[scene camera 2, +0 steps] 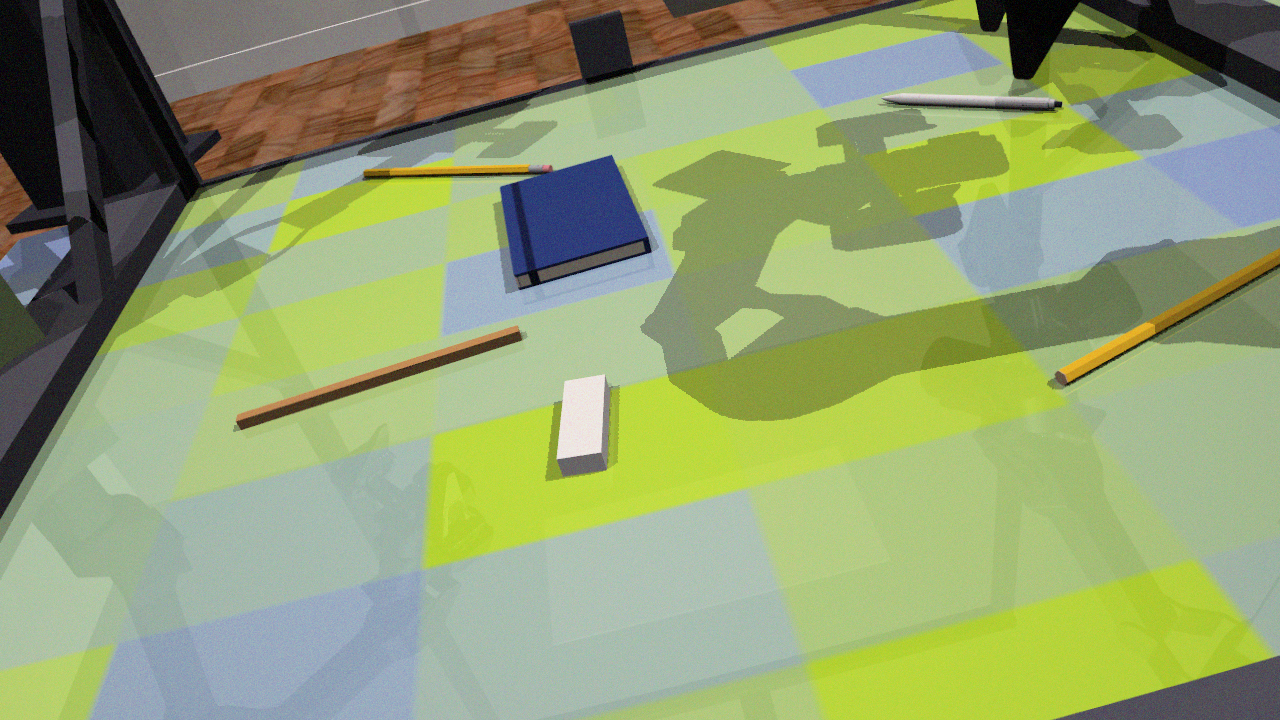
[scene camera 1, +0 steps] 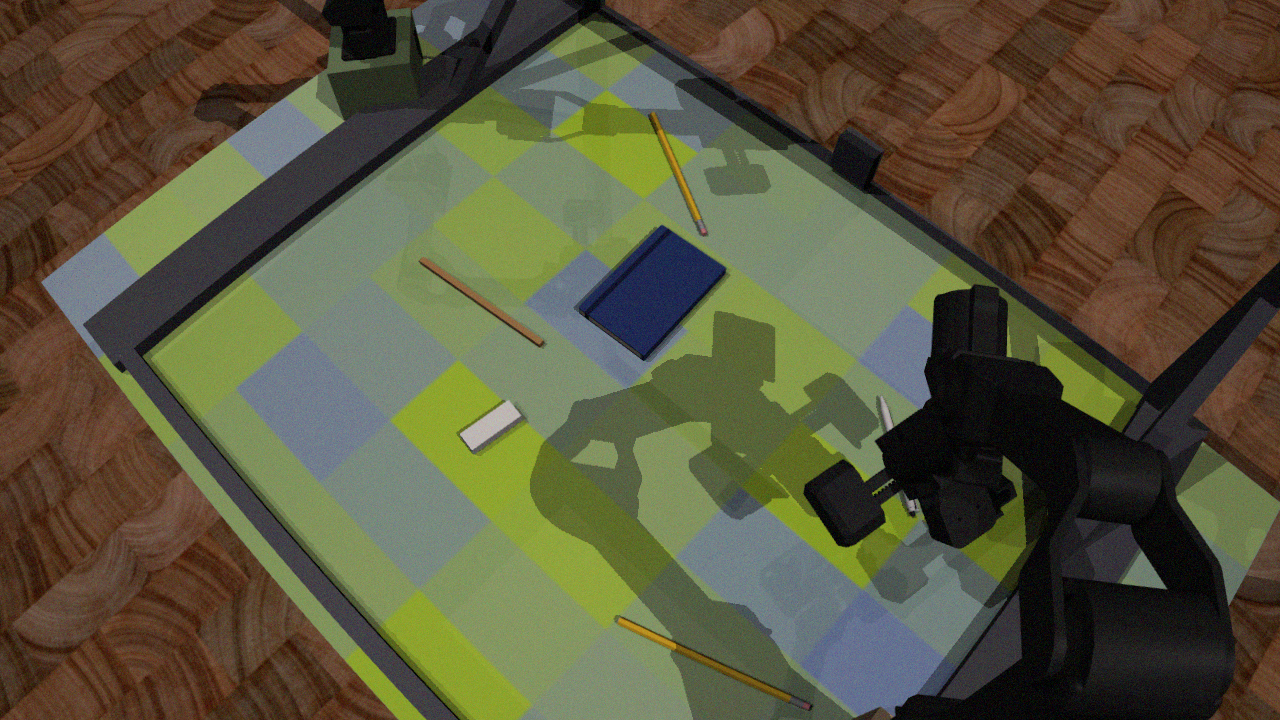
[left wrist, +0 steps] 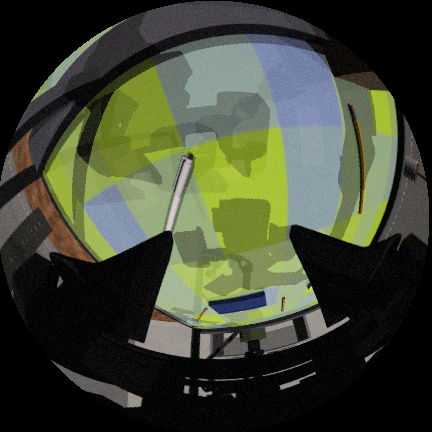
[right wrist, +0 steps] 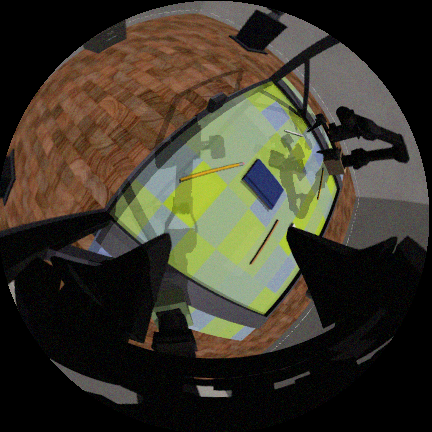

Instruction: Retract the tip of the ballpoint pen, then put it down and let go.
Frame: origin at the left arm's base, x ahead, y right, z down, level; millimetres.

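Seen in the pictures: left gripper, fingertip midpoint: (scene camera 2: 1004,53) (scene camera 1: 872,475) (left wrist: 233,233) (right wrist: 311,141); right gripper, fingertip midpoint: (right wrist: 230,236); left arm's base, origin of the base link: (right wrist: 342,160); right arm's base, origin of the base link: (scene camera 1: 369,39) (left wrist: 252,340) (right wrist: 170,317).
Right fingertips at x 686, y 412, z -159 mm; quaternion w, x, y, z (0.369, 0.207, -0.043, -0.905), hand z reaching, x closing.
Pixels of each thing's top centre, then the offset from my right fingertips to it.
- white ballpoint pen, middle of its top: (scene camera 2: 968,93) (scene camera 1: 899,451) (left wrist: 170,212) (right wrist: 294,132) dx -523, dy -123, dz +254 mm
- blue notebook, middle of its top: (scene camera 2: 567,209) (scene camera 1: 653,287) (left wrist: 239,306) (right wrist: 265,184) dx -215, dy -137, dz +251 mm
- brown stick, middle of its top: (scene camera 2: 377,372) (scene camera 1: 479,299) (right wrist: 265,241) dx -80, dy -267, dz +256 mm
- white eraser, middle of its top: (scene camera 2: 582,414) (scene camera 1: 490,424) dx -195, dy -364, dz +251 mm
The white ballpoint pen (scene camera 1: 885,413) (scene camera 2: 971,101) (left wrist: 178,195) (right wrist: 293,133) lies flat on the checkered table. Its pointed end faces left and its dark button end right in scene camera 2; whether the writing tip is out is too small to tell. In scene camera 1 the left arm partly hides it. My left gripper (scene camera 1: 905,508) (scene camera 2: 1006,42) (left wrist: 233,233) (right wrist: 311,141) is open and empty above the table, over the pen. In the left wrist view the pen's lower end meets the outline of the left-hand finger. My right gripper (right wrist: 230,236) is open and empty, far from the pen.
A blue notebook (scene camera 1: 657,291) (scene camera 2: 574,219) lies mid-table, with a yellow pencil (scene camera 1: 677,174) (scene camera 2: 456,171) beyond it. A brown stick (scene camera 1: 481,301) (scene camera 2: 380,376), a white eraser (scene camera 1: 491,425) (scene camera 2: 583,419) and another yellow pencil (scene camera 1: 711,662) (scene camera 2: 1163,319) also lie on the table. A dark frame (scene camera 1: 268,205) edges the table.
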